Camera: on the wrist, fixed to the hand. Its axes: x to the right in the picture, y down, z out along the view.
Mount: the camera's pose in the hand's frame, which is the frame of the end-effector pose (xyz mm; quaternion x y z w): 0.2 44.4 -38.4 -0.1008 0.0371 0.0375 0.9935
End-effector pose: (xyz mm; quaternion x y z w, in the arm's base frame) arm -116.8 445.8 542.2 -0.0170 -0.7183 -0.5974 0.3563
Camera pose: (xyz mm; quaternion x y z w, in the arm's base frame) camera -78.1 425.0 581.1 -0.0576 -0.6395 -0.6532 0.4013
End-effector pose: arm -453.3 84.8 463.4 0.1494 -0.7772 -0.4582 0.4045
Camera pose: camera -417.9 85.7 510.2 0.0955 -0.7166 -0.5129 0.4630
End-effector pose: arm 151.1 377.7 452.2 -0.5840 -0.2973 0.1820 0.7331
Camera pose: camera 179.7 360.3 404.0 -0.6720 -0.2646 0.1567 0.6737
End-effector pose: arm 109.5 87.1 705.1 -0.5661 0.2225 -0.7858 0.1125
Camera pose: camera 70.0 56.7 674.1 -0.5362 0.3256 -0.7750 0.0759
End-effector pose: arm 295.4 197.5 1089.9 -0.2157 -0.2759 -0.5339 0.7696
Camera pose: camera 344.7 188.3 1059.4 -0.2824 -0.1837 -0.5374 0.7731
